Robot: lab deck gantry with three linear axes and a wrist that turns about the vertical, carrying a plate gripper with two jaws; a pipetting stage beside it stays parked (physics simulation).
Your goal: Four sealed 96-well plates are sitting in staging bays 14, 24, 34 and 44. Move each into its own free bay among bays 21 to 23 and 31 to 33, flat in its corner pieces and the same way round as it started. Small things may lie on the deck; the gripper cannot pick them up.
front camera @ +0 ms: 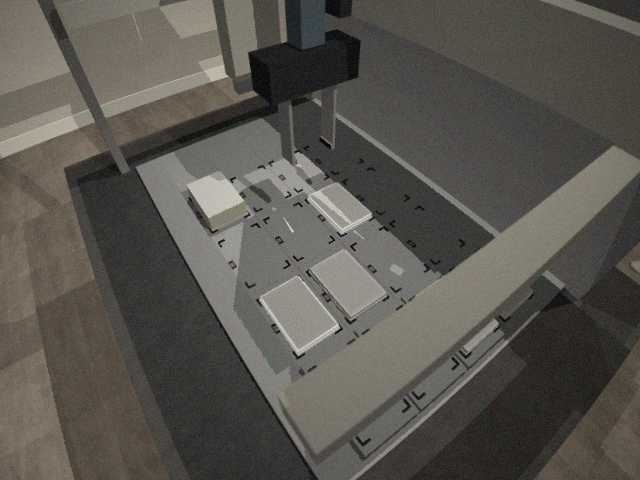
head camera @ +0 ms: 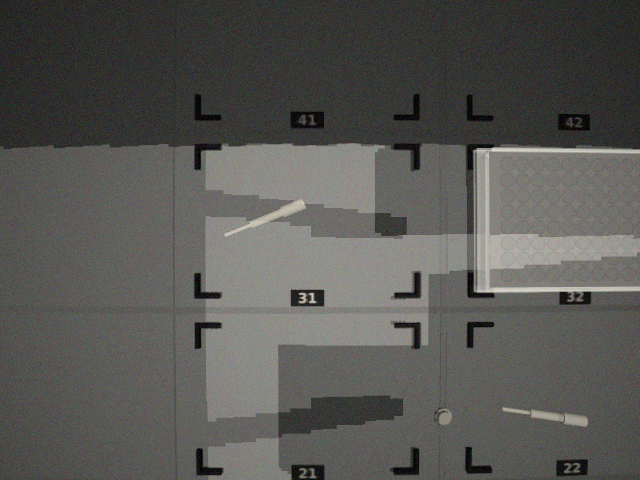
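Seen in the pictures: gripper, fingertip midpoint: (front camera: 308, 152); robot's base, link origin: (front camera: 190, 198).
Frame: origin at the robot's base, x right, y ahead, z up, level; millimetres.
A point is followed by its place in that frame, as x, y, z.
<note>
My gripper (front camera: 310, 151) @[-200, 200, 160] is open, with nothing between its jaws, high over the far end of the deck around bay 31. A sealed plate (front camera: 347, 202) @[-275, 234, 14] (head camera: 563, 198) @[-269, 211, 14] lies flat in bay 32. Another plate (front camera: 348, 283) @[-148, 399, 14] lies in bay 23, and a plate (front camera: 298, 314) @[-40, 399, 14] beside it in bay 13. Behind the front beam, part of a plate (front camera: 480, 336) @[-253, 614, 29] shows in staging bay 34, and a dim plate (front camera: 518, 303) @[-359, 616, 28] seems to sit in bay 44. Staging bays 14 and 24 show no plate in their visible parts. The gripper does not show in the head view.
A loose tip (head camera: 266, 218) @[-258, 40, 5] lies in bay 31. Another tip (head camera: 558, 415) @[-140, 215, 5] (front camera: 288, 224) @[-140, 207, 5] lies in bay 22. A small round cap (head camera: 443, 416) @[-140, 145, 4] lies between bays 21 and 22. A small square piece (front camera: 396, 269) @[-248, 421, 1] lies in bay 33. A tall pale box (front camera: 217, 198) @[-41, 85, 42] stands beside bay 21.
</note>
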